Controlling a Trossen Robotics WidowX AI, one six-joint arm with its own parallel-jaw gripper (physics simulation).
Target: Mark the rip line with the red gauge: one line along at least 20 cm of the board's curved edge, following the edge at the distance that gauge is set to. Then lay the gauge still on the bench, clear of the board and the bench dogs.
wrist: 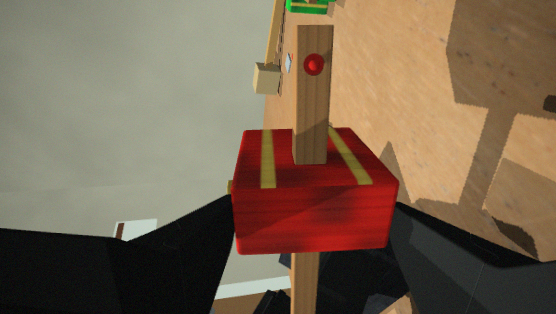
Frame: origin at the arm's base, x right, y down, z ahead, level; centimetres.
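Where they show: gripper, fingertip midpoint: (312,208); arm's base, link origin: (344,265).
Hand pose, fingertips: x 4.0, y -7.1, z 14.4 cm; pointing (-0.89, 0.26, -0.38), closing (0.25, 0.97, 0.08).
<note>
Each offset is from my fingertips to the top centre of the thing. "spot": to the spot under its first point. Level surfaces: height alone.
My gripper (312,208) is shut on the red gauge @[dx -1.7, dy -3.4, dz -1.8 cm] (280,220), with one black finger on each side of its red block. The block has two yellow strips on its upper face. The gauge's wooden stem runs up and down through the view, with a red round knob near its upper end. The gauge is held above the bench @[dy +11.8 cm] (390,80), and the view is tilted past the bench's edge. A pale narrow strip (273,37) shows at the top; I cannot tell whether it is the board. The board's curved edge cannot be made out.
Part of a green block @[spot: dx -32.0, dy +8.9, dz +1.4 cm] (307,7) with a yellow strip shows at the top edge. A pale square-ended block @[spot: dx -53.7, dy +8.4, dz -19.2 cm] (266,79) and a small bluish piece @[dx -48.0, dy +11.5, dz -12.8 cm] (288,63) are near the bench's far edge. Dark arm parts (355,277) show below. A small dark thing (549,104) is at the right.
</note>
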